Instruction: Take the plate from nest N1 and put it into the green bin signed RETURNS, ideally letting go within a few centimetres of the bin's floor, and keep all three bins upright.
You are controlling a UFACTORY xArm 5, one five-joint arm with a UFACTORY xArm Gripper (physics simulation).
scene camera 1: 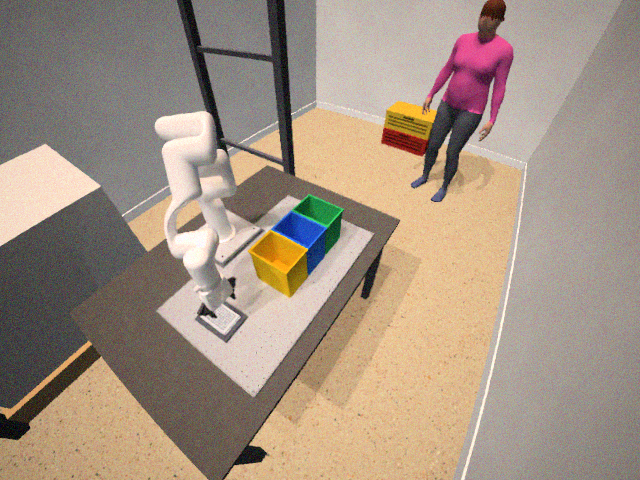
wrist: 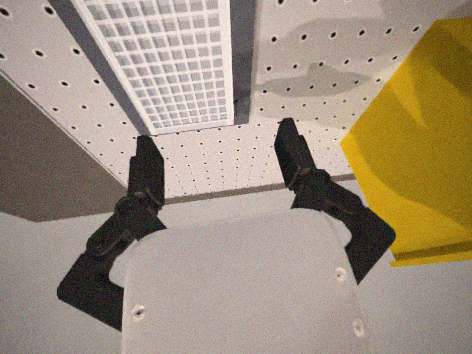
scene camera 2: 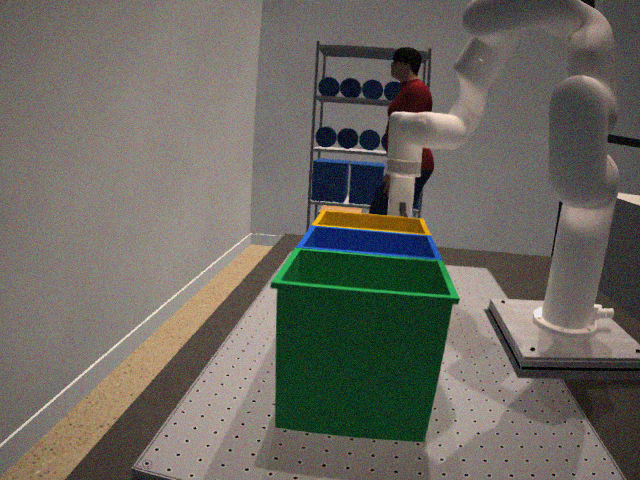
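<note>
The plate (scene camera 1: pixel 225 318) (wrist: pixel 175 65), white with a square grid, lies in a dark grey nest (scene camera 1: pixel 226 337) (wrist: pixel 243 50) on the perforated board. My gripper (scene camera 1: pixel 222 304) (wrist: pixel 218 139) is open and empty, low over the nest, its fingers spread toward the plate's two sides; their exact height is hard to tell. In scene camera 2 the fingertips are hidden behind the bins. The green bin (scene camera 1: pixel 333 235) (scene camera 2: pixel 356 361) stands upright at the far end of the bin row. Its RETURNS sign does not show.
The blue bin (scene camera 1: pixel 316 254) (scene camera 2: pixel 369 242) stands upright between the green bin and the yellow bin (scene camera 1: pixel 279 271) (scene camera 2: pixel 372 223) (wrist: pixel 420 150). The upright yellow bin is nearest the nest, beside my gripper. Two people stand away from the table, one in pink (scene camera 1: pixel 478 72), one in red (scene camera 2: pixel 413 98).
</note>
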